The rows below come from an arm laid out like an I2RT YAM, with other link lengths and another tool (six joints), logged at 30 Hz.
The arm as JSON. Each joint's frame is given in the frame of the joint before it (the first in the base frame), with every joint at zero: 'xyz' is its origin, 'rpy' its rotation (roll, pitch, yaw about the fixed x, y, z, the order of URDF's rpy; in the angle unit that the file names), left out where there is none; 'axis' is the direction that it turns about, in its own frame. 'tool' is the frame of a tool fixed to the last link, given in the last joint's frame.
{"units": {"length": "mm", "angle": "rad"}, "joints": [
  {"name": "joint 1", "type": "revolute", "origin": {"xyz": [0.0, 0.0, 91.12]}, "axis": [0.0, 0.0, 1.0]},
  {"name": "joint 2", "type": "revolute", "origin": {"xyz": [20.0, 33.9, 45.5]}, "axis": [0.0, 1.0, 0.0]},
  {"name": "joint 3", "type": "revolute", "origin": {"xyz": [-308.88, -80.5, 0.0]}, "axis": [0.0, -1.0, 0.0]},
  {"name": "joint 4", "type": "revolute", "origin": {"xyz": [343.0, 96.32, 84.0]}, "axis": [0.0, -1.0, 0.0]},
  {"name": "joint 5", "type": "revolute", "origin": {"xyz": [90.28, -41.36, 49.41]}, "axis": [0.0, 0.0, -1.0]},
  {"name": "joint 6", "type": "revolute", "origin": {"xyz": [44.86, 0.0, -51.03]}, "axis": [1.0, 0.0, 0.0]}
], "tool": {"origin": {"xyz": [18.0, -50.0, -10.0], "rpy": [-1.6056, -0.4, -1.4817]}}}
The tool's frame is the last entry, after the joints.
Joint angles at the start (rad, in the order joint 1, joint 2, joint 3, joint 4, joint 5, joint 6):
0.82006, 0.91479, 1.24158, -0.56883, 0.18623, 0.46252
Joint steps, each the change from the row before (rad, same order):
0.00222, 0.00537, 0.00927, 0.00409, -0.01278, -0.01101
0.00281, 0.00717, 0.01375, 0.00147, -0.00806, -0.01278
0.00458, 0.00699, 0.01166, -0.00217, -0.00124, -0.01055
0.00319, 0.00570, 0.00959, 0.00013, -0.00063, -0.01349
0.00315, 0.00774, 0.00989, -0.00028, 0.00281, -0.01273
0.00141, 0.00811, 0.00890, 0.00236, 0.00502, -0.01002
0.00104, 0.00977, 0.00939, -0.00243, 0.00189, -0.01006
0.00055, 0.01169, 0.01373, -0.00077, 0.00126, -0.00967
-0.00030, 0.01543, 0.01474, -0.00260, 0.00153, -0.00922
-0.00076, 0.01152, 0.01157, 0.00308, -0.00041, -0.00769
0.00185, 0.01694, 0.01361, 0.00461, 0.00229, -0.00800
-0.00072, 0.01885, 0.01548, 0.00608, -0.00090, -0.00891
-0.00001, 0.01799, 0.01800, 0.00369, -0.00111, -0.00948
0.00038, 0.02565, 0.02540, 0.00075, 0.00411, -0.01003
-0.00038, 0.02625, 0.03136, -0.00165, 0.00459, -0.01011
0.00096, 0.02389, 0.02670, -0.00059, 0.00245, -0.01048
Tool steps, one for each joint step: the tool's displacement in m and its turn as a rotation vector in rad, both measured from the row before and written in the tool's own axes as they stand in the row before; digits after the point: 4 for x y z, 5 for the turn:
-0.0013, -0.0038, 0.0009, 0.00626, -0.01536, -0.01064
-0.0011, -0.0050, 0.0004, 0.00655, -0.01114, -0.01263
-0.0011, -0.0036, 0.0004, 0.00153, -0.00579, -0.01131
-0.0006, -0.0034, 0.0003, 0.00288, -0.00382, -0.01381
-0.0005, -0.0031, 0.0010, 0.00087, -0.00028, -0.01321
0.0001, -0.0029, 0.0013, 0.00233, 0.00366, -0.01001
-0.0001, -0.0022, 0.0020, -0.00362, 0.00083, -0.01050
0.0001, -0.0037, 0.0019, 0.00047, 0.00075, -0.00964
0.0002, -0.0032, 0.0033, -0.00410, 0.00171, -0.00943
0.0003, -0.0033, 0.0025, 0.00245, 0.00046, -0.00721
-0.0005, -0.0034, 0.0045, 0.00063, 0.00055, -0.00824
0.0001, -0.0040, 0.0051, 0.00196, -0.00004, -0.00847
0.0001, -0.0047, 0.0042, 0.00297, -0.00085, -0.00910
0.0002, -0.0056, 0.0058, -0.00061, 0.00377, -0.01000
0.0007, -0.0073, 0.0048, 0.00216, 0.00524, -0.00962
0.0001, -0.0060, 0.0050, 0.00121, 0.00172, -0.01039

